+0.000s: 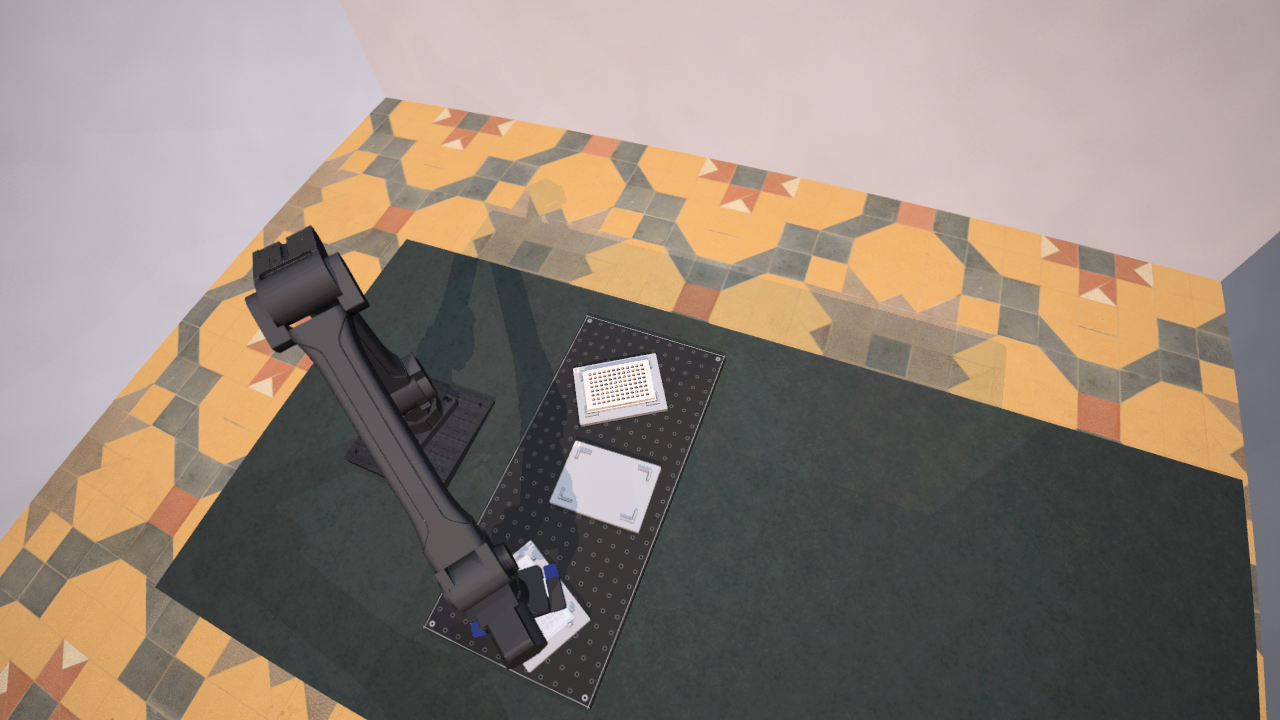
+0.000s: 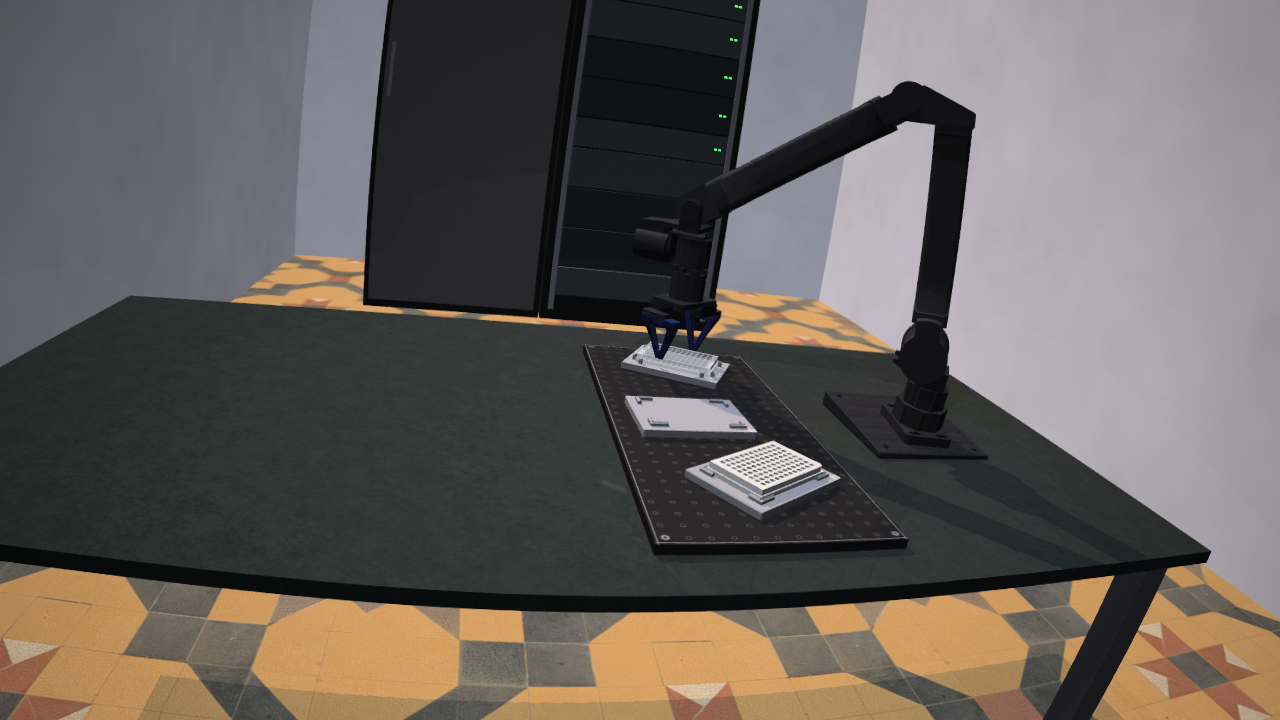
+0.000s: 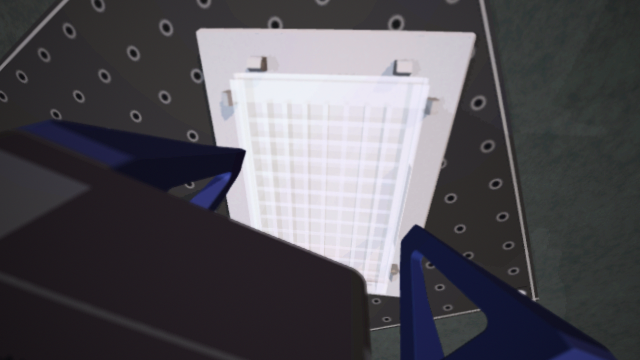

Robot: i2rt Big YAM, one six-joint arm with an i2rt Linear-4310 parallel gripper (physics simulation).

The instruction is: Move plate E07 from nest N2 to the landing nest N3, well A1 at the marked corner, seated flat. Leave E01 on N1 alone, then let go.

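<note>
A clear gridded well plate (image 1: 556,619) (image 2: 695,360) (image 3: 325,150) lies in a white nest (image 1: 572,632) (image 2: 671,375) (image 3: 340,47) at one end of the board. An opaque white well plate (image 1: 617,385) (image 2: 768,467) sits on the nest (image 1: 626,412) (image 2: 716,488) at the other end. The middle nest (image 1: 606,486) (image 2: 689,415) is bare, with raised corner brackets. No plate or nest labels are readable, nor is well A1's marked corner. My gripper (image 1: 515,600) (image 2: 677,351) (image 3: 328,198) is open above the clear plate, its blue fingertips toward opposite long sides, holding nothing; exact height is unclear.
All three nests stand on a black perforated board (image 1: 617,573) (image 2: 662,510) (image 3: 135,85). The dark green table (image 1: 895,537) (image 2: 358,465) extends around it. The arm's base plate (image 1: 469,411) (image 2: 859,425) is beside the board. A dark cabinet (image 2: 465,161) stands behind.
</note>
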